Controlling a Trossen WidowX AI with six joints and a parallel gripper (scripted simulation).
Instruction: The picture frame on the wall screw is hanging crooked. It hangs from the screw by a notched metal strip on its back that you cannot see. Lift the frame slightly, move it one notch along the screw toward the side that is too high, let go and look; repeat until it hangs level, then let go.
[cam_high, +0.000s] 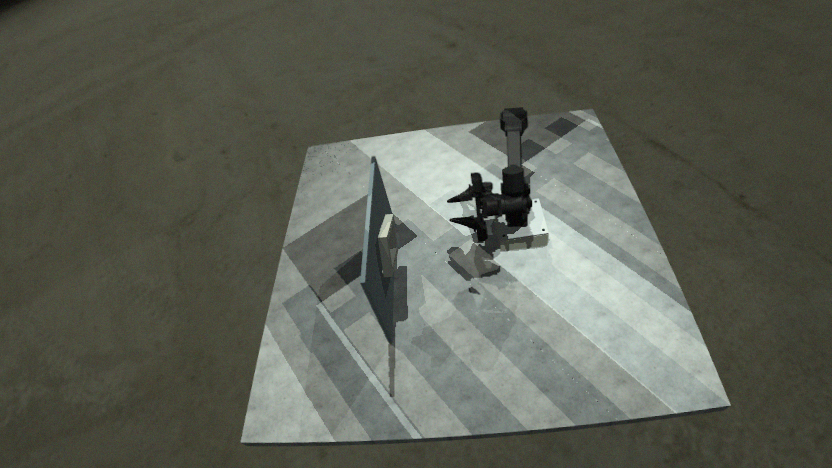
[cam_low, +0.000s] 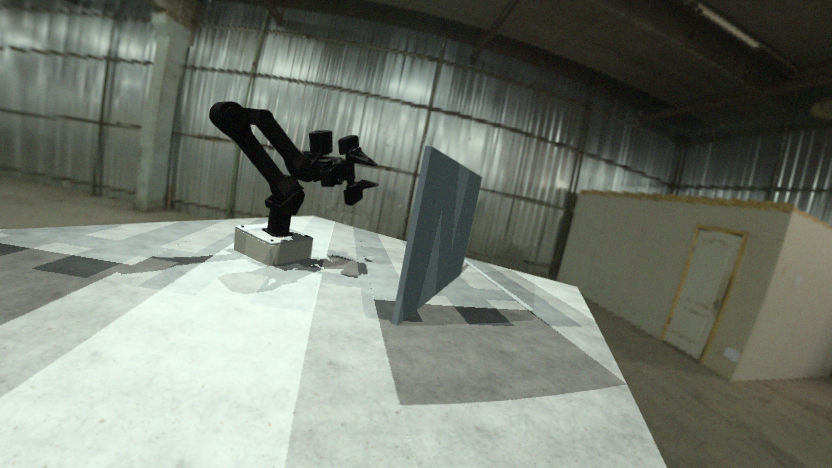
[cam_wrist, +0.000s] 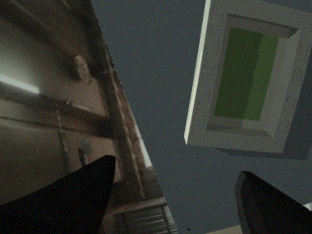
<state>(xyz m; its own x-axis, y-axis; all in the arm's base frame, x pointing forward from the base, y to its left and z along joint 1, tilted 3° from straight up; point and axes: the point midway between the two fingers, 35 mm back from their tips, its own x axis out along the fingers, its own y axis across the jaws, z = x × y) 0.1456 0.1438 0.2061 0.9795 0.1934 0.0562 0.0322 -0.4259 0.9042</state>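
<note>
Right now the picture frame is 190 mm ahead of my gripper tip, 90 mm below it and 60 mm to the left of it. Also, from my gripper tip: grey-blue wall panel 200 mm ahead, 100 mm below, 60 mm to the left.
</note>
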